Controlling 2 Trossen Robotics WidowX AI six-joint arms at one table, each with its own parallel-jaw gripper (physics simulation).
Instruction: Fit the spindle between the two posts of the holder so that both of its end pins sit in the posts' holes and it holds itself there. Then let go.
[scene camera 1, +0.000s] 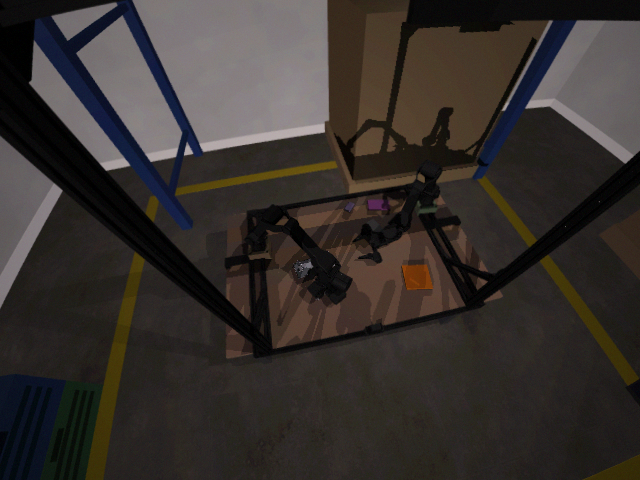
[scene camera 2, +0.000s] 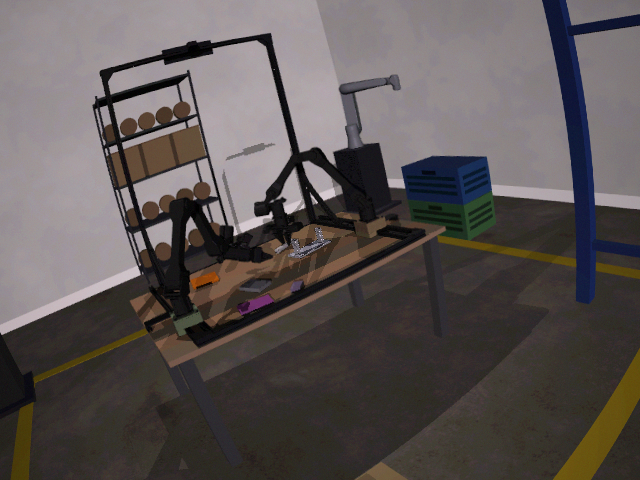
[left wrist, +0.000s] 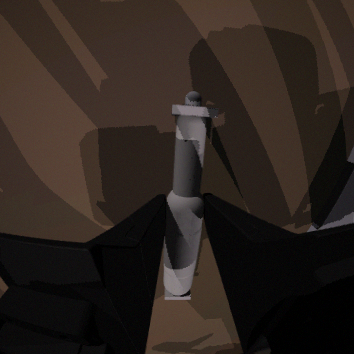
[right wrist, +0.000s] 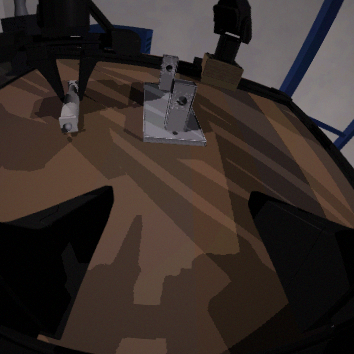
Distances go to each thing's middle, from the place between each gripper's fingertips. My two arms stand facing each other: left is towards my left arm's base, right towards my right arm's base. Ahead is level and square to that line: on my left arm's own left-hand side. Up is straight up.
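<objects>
Holder plate (right wrist: 155, 100): my left hand is 150 mm short of it and 20 mm to the right of it. The grey spindle (left wrist: 184, 204) is 10 mm to the right of my left hand.
Relative to my right hand, the holder plate is 40 mm below, 10 mm ahead and 200 mm to the left; the grey spindle is 40 mm below, 140 mm behind and 180 mm to the left.
</objects>
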